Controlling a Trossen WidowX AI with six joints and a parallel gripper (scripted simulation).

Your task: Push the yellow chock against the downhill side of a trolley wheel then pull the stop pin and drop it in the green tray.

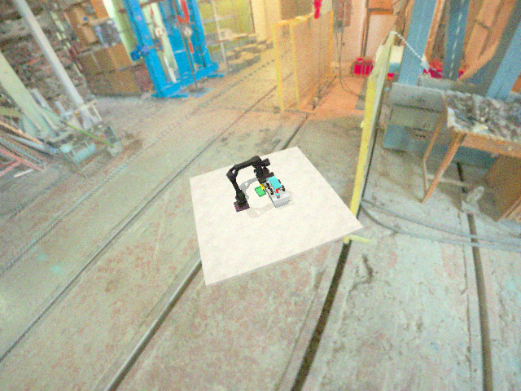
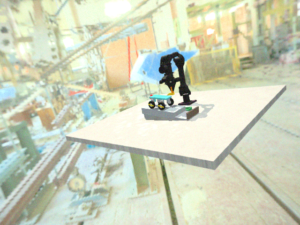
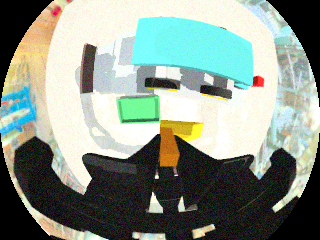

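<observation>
The red-headed stop pin lies 16 cm to the right of my gripper tip, 8 cm ahead of it and 3 cm below it. The rest, counted from my gripper tip: trolley 11 cm ahead, 5 cm to the right, 5 cm below; grey ramp 12 cm below, 11 cm ahead, 5 cm to the right; yellow chock 2 cm to the right, 1 cm below.
</observation>
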